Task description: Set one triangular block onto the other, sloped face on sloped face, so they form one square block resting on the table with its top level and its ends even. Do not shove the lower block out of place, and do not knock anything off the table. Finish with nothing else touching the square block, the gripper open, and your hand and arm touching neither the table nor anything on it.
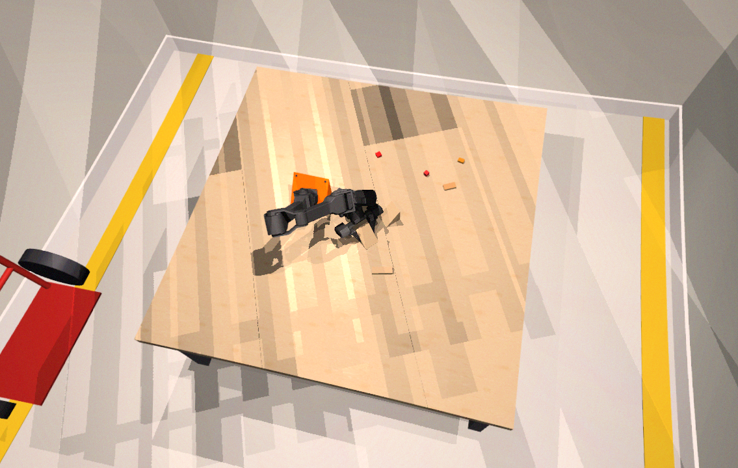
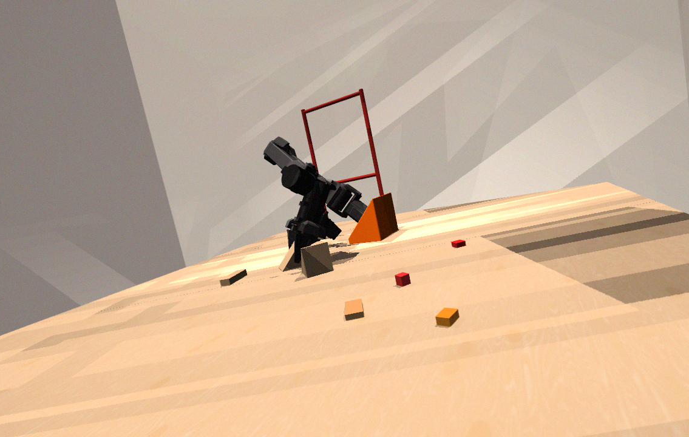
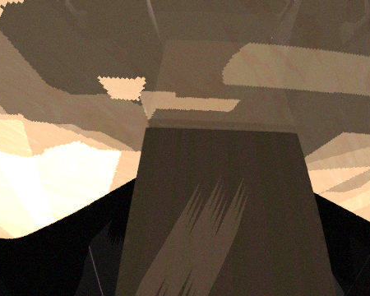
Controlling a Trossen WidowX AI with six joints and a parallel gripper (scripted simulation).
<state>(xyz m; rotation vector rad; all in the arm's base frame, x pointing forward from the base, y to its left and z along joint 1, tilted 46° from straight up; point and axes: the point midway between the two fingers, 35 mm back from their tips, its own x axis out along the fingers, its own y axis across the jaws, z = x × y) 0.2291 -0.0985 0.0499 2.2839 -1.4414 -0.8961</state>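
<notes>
Now: gripper tip 80 mm short of the thin flat wooden piece and 120 mm to the left of it. Also, from my gripper tip: orange cube: 310 mm ahead, 400 mm to the left, 10 mm below.
</notes>
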